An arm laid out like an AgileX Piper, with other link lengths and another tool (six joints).
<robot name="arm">
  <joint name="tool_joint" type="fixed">
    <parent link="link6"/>
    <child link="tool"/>
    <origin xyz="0.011 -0.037 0.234" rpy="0 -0.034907 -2.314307"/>
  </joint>
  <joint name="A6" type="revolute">
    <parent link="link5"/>
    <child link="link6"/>
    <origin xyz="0 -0.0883 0" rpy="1.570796 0 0"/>
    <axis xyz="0 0 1"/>
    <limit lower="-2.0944" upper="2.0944"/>
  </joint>
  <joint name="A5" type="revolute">
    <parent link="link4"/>
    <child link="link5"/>
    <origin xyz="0 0 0" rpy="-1.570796 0 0"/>
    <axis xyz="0 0 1"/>
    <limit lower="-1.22" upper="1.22"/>
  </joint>
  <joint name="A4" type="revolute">
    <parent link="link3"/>
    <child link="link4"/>
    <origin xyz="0.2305 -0.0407 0" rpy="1.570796 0 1.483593"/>
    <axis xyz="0 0 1"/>
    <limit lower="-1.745" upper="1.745"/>
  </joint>
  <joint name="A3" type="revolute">
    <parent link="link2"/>
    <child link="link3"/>
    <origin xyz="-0.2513 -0.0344 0"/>
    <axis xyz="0 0 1"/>
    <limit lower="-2.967" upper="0"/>
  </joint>
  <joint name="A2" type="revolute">
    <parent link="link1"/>
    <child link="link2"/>
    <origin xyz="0 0 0" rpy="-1.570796 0 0"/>
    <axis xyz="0 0 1"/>
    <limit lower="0" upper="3.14"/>
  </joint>
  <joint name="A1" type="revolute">
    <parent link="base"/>
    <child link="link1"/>
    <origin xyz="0 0 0.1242"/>
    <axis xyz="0 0 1"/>
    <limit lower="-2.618" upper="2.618"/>
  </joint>
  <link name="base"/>
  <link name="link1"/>
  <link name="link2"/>
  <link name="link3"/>
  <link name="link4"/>
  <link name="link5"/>
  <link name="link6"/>
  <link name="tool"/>
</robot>
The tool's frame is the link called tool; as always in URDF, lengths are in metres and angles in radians.
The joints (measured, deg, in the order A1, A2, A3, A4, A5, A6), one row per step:
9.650 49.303 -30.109 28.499 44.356 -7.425
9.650 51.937 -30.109 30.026 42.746 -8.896
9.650 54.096 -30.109 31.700 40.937 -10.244
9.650 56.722 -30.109 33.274 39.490 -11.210
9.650 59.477 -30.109 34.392 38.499 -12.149
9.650 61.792 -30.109 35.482 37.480 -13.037
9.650 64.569 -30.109 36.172 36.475 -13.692
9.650 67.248 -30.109 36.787 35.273 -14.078
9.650 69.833 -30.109 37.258 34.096 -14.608
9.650 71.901 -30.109 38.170 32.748 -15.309
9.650 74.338 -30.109 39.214 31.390 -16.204
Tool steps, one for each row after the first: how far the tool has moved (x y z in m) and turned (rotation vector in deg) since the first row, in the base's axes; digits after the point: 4 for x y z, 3 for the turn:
0.0041 0.0029 -0.0059 0.340 0.802 -0.030
0.0099 0.0056 -0.0095 0.899 1.043 -0.381
0.0128 0.0080 -0.0166 1.408 2.213 -0.911
0.0129 0.0091 -0.0261 1.459 3.847 -1.138
0.0138 0.0099 -0.0338 1.551 5.043 -1.440
0.0131 0.0091 -0.0444 1.274 6.746 -1.791
0.0130 0.0076 -0.0546 1.008 8.288 -2.437
0.0127 0.0054 -0.0648 0.539 9.679 -2.893
0.0145 0.0042 -0.0719 0.406 10.420 -3.522
0.0152 0.0028 -0.0809 0.175 11.464 -4.100

